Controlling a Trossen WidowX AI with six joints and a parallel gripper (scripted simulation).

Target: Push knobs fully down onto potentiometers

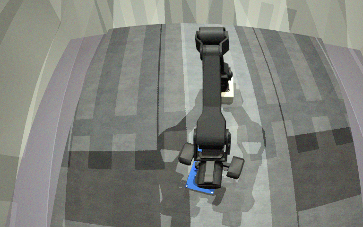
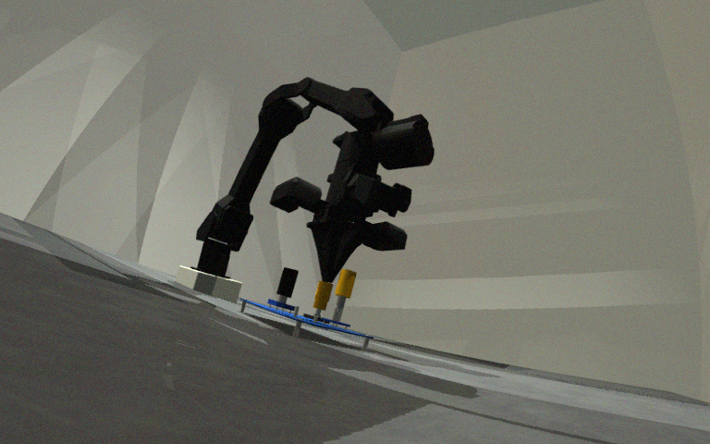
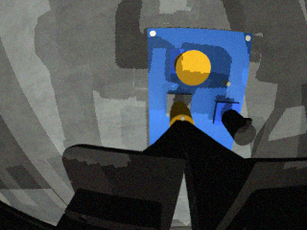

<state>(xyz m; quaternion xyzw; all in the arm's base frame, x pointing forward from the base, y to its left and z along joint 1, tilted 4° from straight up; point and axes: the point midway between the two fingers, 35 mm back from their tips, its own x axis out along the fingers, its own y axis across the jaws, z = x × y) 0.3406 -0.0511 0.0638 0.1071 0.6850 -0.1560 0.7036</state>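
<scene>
Right now my gripper tip is 1 cm above the yellow knob. Round my gripper tip: black knob (2 cm behind, 5 cm to the right, 1 cm below).
</scene>
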